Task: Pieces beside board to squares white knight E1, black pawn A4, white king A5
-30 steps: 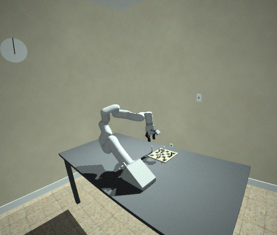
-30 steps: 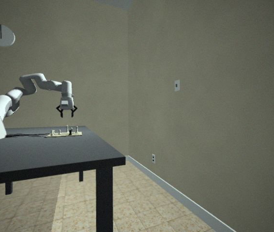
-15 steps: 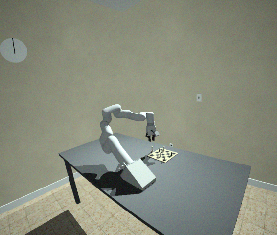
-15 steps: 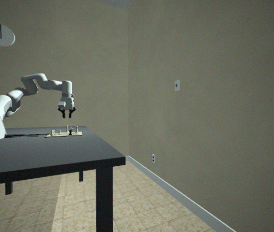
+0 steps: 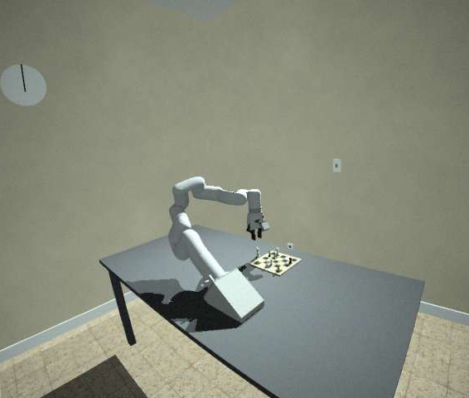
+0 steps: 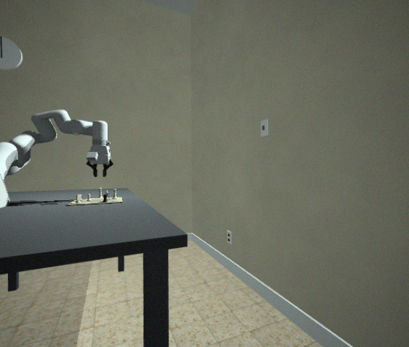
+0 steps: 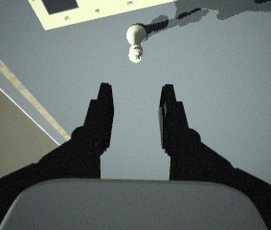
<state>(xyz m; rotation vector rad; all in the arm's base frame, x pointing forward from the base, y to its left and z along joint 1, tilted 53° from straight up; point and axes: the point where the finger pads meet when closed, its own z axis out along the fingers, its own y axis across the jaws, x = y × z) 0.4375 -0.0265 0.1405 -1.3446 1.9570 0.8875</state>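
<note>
Now: hand 11 cm above the white king. Also, from my hand: black pawn 3 cm ahead, 7 cm to the right, 12 cm below; white knight 10 cm behind, 20 cm to the right, 12 cm below; chessboard 1 cm behind, 14 cm to the right, 14 cm below.
</note>
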